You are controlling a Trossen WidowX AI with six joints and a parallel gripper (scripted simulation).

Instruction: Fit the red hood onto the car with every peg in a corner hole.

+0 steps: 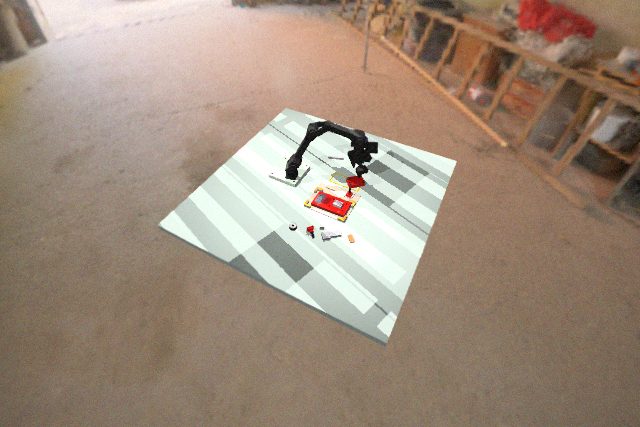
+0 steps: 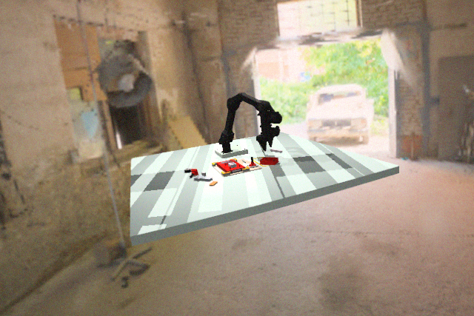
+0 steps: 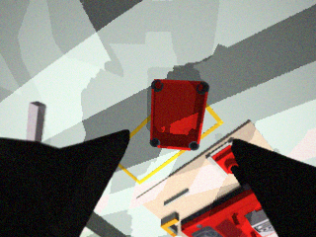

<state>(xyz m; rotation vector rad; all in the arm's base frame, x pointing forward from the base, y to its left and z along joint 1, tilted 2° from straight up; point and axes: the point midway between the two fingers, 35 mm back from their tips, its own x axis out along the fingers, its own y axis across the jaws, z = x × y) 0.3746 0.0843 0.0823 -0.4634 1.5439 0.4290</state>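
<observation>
My gripper tip is 80 mm above the red hood. From my gripper tip the other things lie so: grey bar: 170 mm behind, 180 mm to the left, 80 mm below.
</observation>
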